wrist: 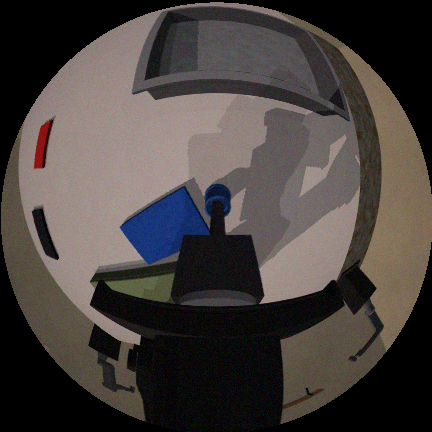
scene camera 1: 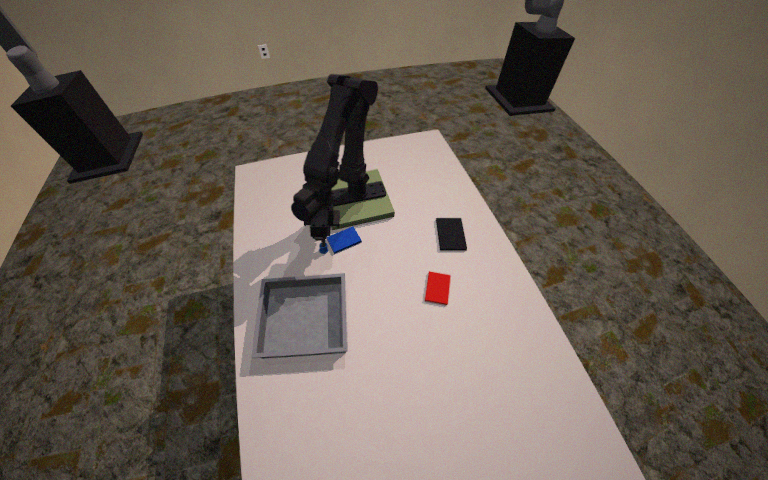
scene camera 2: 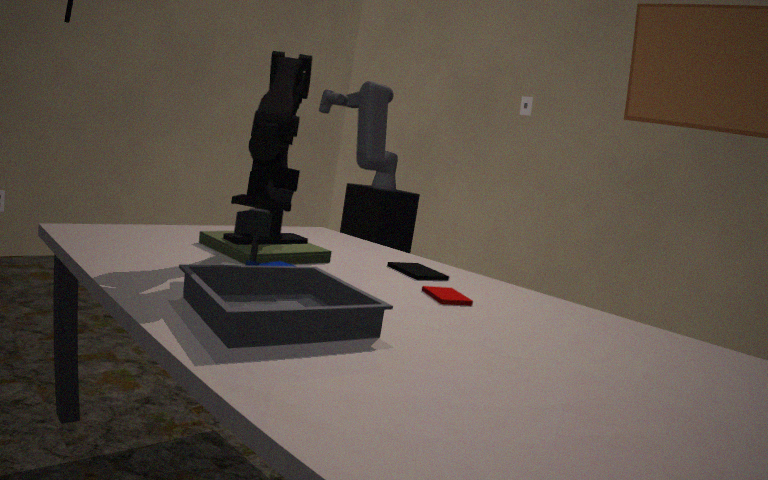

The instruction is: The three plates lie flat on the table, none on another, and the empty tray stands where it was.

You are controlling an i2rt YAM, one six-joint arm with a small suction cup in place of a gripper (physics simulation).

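Frame: origin at the arm's base, x ahead, y left, z up, level; millimetres.
Seen in the pictures: hand, its tool point: [wrist: 216, 194] [scene camera 1: 323, 250]; arm's base, origin of its link: [scene camera 1: 357, 194] [scene camera 2: 266, 240].
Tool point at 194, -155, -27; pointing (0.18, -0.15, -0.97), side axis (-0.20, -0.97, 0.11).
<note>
Pixels of each thing's top centre, then the offset from my tool point to it, as dx, dy, dz. Level surfaces: height alone.
- blue plate, centre of its top: [wrist: 161, 231] [scene camera 2: 276, 266] [scene camera 1: 343, 238] -25, +73, +10
- black plate, centre of its top: [scene camera 2: 417, 268] [wrist: 41, 234] [scene camera 1: 451, 232] +38, +431, +9
- red plate, centre of its top: [scene camera 2: 447, 293] [scene camera 1: 438, 287] +218, +317, +9
- grey tray, centre of its top: [scene camera 2: 279, 284] [scene camera 1: 301, 312] +216, -86, +49
- white table, height of its surface: dz -1
A blue plate [scene camera 1: 344, 240] [scene camera 2: 277, 263] [wrist: 165, 226] lies flat on the table beside the green base board; the tray partly hides it in scene camera 2. A black plate [scene camera 1: 451, 234] [scene camera 2: 417, 271] [wrist: 45, 234] and a red plate [scene camera 1: 437, 288] [scene camera 2: 447, 295] [wrist: 43, 144] lie flat and apart on the table's other side. The grey tray [scene camera 1: 301, 355] [scene camera 2: 305, 328] [wrist: 220, 85] stands upright and empty. My suction cup [scene camera 1: 323, 247] [scene camera 2: 252, 263] [wrist: 218, 194] is low above the table, just beside the blue plate on its tray-left side, with nothing on it.
The arm stands on a green board [scene camera 1: 370, 212] [scene camera 2: 308, 253] [wrist: 145, 287] behind the blue plate. The tray stands near one long edge of the white table [scene camera 1: 424, 396] [scene camera 2: 481, 384] [wrist: 100, 100]. Dark pedestals [scene camera 1: 535, 67] [scene camera 2: 378, 217] with grey arms stand on the floor beyond the table.
</note>
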